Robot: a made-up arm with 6 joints. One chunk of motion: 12 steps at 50 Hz.
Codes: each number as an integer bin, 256 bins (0 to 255) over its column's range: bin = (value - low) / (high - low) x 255, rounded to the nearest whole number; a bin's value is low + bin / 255 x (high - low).
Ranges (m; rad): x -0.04..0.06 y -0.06..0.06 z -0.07..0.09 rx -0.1..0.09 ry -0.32..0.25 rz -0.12..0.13
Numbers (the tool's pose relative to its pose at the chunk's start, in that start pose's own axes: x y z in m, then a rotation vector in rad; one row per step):
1: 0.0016 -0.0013 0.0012 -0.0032 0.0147 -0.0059
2: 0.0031 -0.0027 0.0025 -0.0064 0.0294 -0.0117
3: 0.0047 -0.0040 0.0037 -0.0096 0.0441 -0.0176
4: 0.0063 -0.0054 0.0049 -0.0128 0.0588 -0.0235
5: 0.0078 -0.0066 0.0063 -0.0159 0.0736 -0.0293
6: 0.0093 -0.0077 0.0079 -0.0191 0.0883 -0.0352
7: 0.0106 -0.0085 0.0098 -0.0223 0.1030 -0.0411
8: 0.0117 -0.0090 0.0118 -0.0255 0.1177 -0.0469
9: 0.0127 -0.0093 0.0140 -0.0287 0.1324 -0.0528
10: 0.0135 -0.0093 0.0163 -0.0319 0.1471 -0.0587
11: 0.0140 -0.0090 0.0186 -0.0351 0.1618 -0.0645
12: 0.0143 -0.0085 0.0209 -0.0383 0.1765 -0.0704
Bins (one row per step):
1: 106 125 113 130 150 116
2: 110 122 116 126 156 110
3: 114 119 117 121 163 104
4: 118 116 119 117 169 98
5: 122 113 122 113 176 93
6: 126 111 124 109 183 86
7: 129 109 127 104 189 80
8: 132 108 130 100 196 75
9: 134 108 134 96 202 69
10: 136 108 138 91 209 63
11: 138 108 141 87 216 57
12: 138 109 145 83 222 51

